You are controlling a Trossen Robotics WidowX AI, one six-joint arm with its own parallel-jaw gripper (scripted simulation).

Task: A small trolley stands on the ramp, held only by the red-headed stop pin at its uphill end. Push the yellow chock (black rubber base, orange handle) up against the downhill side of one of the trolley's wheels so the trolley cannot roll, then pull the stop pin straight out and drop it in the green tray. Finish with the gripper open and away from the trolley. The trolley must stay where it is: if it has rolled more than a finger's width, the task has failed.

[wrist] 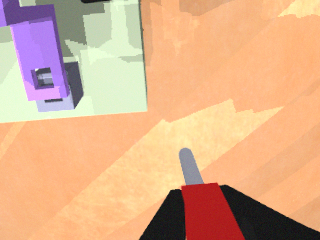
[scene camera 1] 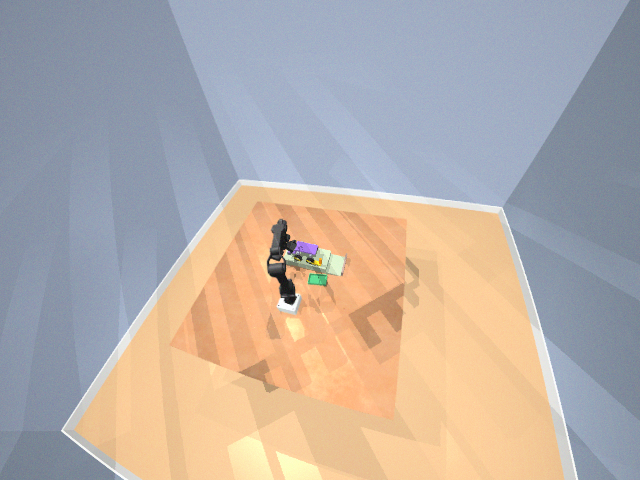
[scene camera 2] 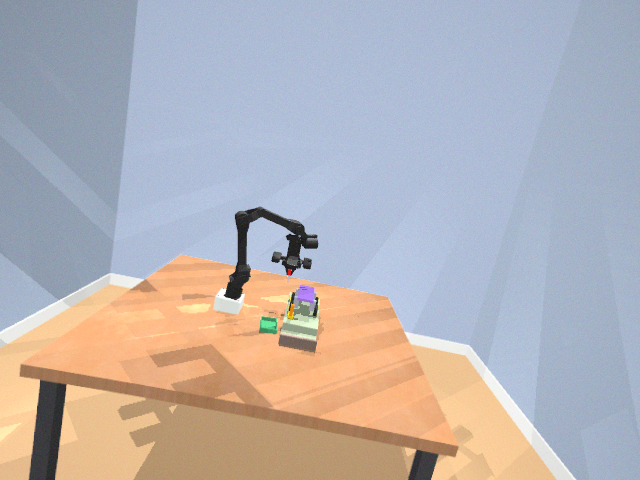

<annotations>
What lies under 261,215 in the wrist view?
The gripper.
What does the gripper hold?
A red-headed stop pin.
</annotations>
